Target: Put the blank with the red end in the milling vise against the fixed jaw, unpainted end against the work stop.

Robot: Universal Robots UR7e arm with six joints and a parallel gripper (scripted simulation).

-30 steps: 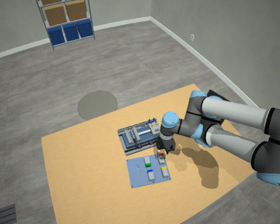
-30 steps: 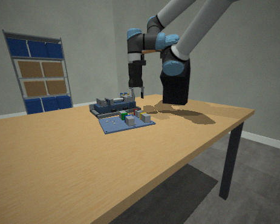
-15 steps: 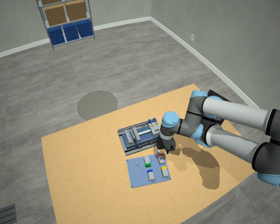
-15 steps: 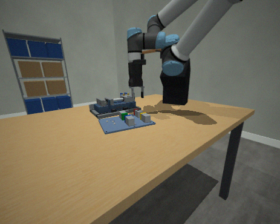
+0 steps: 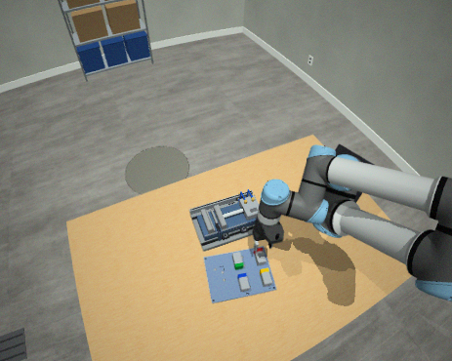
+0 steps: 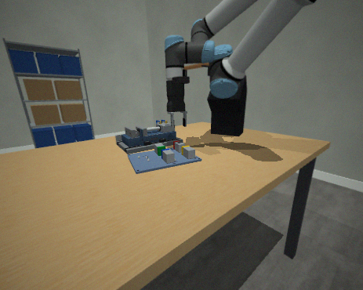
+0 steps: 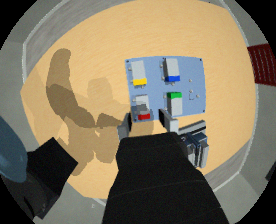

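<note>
Right now the red-ended blank is 11 cm below my hand. The rest, counted from my hand: green-ended blank 9 cm ahead, 1 cm to the left, 11 cm below; yellow-ended blank 1 cm behind, 9 cm to the left, 11 cm below; plate 9 cm ahead, 5 cm to the left, 13 cm below.
</note>
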